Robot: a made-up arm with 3 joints. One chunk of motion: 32 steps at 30 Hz.
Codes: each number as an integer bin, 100 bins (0 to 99) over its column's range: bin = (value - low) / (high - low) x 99, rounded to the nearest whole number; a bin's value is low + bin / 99 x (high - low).
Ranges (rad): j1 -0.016..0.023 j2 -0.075..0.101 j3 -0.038..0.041
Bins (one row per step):
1: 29 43 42
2: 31 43 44
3: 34 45 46
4: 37 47 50
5: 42 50 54
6: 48 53 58
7: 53 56 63
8: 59 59 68
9: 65 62 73
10: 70 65 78
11: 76 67 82
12: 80 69 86
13: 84 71 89
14: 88 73 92
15: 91 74 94
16: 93 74 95
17: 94 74 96
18: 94 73 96
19: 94 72 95
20: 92 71 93
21: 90 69 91
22: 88 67 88
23: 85 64 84
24: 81 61 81
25: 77 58 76
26: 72 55 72
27: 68 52 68
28: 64 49 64
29: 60 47 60
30: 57 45 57
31: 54 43 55
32: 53 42 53
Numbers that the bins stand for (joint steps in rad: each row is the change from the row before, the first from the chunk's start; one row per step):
1: -0.00458 0.00144 -0.00448
2: -0.00379 0.00144 -0.00289
3: -0.00261 0.00500 -0.00129
4: -0.00142 0.00856 0.00190
5: 0.00055 0.01389 0.00509
6: 0.00291 0.01922 0.00828
7: 0.00488 0.02456 0.01227
8: 0.00724 0.02989 0.01626
9: 0.00961 0.03522 0.02025
10: 0.01158 0.04056 0.02424
11: 0.01394 0.04411 0.02743
12: 0.01552 0.04767 0.03063
13: 0.01709 0.05122 0.03302
14: 0.01867 0.05478 0.03541
15: 0.01985 0.05656 0.03701
16: 0.02064 0.05656 0.03781
17: 0.02103 0.05656 0.03861
18: 0.02103 0.05478 0.03861
19: 0.02103 0.05300 0.03781
20: 0.02024 0.05122 0.03621
21: 0.01945 0.04767 0.03462
22: 0.01867 0.04411 0.03222
23: 0.01748 0.03878 0.02903
24: 0.01591 0.03344 0.02664
25: 0.01433 0.02811 0.02265
26: 0.01236 0.02278 0.01945
27: 0.01079 0.01744 0.01626
28: 0.00921 0.01211 0.01307
29: 0.00764 0.00856 0.00988
30: 0.00645 0.00500 0.00748
31: 0.00527 0.00144 0.00589
32: 0.00488 -0.00033 0.00429

